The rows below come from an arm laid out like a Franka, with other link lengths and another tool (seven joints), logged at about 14 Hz.
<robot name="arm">
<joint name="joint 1" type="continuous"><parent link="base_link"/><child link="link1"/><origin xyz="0 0 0.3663"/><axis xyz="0 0 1"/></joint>
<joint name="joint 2" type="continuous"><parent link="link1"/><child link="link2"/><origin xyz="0 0 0" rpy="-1.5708 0 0"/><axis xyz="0 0 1"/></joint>
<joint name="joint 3" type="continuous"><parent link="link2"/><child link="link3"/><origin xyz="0 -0.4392 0" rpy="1.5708 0 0"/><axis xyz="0 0 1"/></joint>
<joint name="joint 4" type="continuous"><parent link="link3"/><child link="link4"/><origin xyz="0.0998 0 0" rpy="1.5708 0 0"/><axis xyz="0 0 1"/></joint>
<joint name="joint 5" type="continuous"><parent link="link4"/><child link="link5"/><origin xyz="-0.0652 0.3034 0" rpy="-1.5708 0 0"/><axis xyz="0 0 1"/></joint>
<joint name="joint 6" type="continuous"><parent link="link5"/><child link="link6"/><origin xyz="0 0 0" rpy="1.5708 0 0"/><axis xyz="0 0 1"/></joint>
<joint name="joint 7" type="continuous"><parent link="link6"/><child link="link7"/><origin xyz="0.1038 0 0" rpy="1.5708 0 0"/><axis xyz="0 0 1"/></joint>
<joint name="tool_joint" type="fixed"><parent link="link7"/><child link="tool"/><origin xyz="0.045 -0.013 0.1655" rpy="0 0.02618 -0.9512"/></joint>
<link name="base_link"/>
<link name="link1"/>
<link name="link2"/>
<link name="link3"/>
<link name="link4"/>
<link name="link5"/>
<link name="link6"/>
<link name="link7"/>
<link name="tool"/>
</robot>
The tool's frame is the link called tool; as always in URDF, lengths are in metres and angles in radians. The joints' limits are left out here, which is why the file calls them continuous.
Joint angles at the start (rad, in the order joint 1, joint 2, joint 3, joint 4, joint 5, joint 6, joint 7):
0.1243, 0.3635, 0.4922, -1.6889, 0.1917, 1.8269, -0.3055
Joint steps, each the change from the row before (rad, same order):
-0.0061, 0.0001, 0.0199, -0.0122, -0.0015, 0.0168, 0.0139
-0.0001, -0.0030, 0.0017, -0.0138, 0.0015, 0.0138, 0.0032
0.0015, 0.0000, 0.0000, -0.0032, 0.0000, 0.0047, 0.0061
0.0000, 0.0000, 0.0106, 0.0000, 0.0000, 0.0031, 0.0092
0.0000, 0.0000, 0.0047, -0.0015, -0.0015, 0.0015, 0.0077
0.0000, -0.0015, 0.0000, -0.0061, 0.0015, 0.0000, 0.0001
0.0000, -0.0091, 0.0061, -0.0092, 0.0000, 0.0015, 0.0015
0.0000, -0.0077, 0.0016, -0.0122, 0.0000, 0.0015, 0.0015
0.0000, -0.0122, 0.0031, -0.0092, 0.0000, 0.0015, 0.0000
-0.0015, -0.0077, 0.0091, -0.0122, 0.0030, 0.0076, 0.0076
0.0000, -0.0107, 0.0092, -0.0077, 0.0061, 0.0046, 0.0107
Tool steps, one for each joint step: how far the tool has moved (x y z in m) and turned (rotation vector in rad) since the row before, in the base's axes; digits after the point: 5 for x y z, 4 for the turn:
-0.00403, 0.00519, -0.00146, 0.0022, -0.0011, -0.0032
-0.00186, 0.00040, -0.00234, -0.0004, -0.0016, -0.0044
-0.00029, 0.00067, -0.00094, -0.0017, -0.0001, -0.0052
-0.00289, 0.00466, 0.00137, 0.0021, -0.0003, 0.0004
-0.00145, 0.00172, -0.00014, -0.0021, 0.0008, -0.0023
-0.00181, -0.00044, -0.00158, -0.0023, 0.0043, 0.0003
-0.00544, 0.00171, 0.00210, -0.0019, -0.0024, 0.0054
-0.00438, -0.00053, -0.00047, -0.0054, 0.0012, 0.0017
-0.00484, 0.00033, 0.00336, -0.0022, -0.0059, 0.0040
-0.00536, 0.00242, 0.00094, -0.0002, -0.0006, -0.0018
-0.00588, 0.00358, 0.00415, 0.0023, -0.0023, -0.0042

